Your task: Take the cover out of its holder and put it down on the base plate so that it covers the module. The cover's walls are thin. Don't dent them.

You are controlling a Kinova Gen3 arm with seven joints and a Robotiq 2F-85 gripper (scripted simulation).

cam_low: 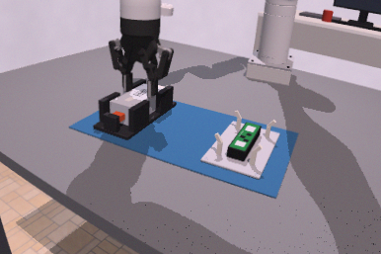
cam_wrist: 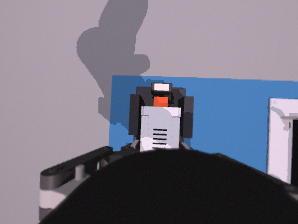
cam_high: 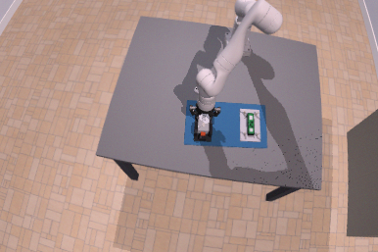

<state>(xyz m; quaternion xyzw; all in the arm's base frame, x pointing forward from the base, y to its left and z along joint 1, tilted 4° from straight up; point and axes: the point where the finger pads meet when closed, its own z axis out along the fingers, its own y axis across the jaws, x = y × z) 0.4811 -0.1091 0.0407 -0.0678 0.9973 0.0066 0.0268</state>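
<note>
Right now the light grey cover is 4 cm below my hand.
</note>
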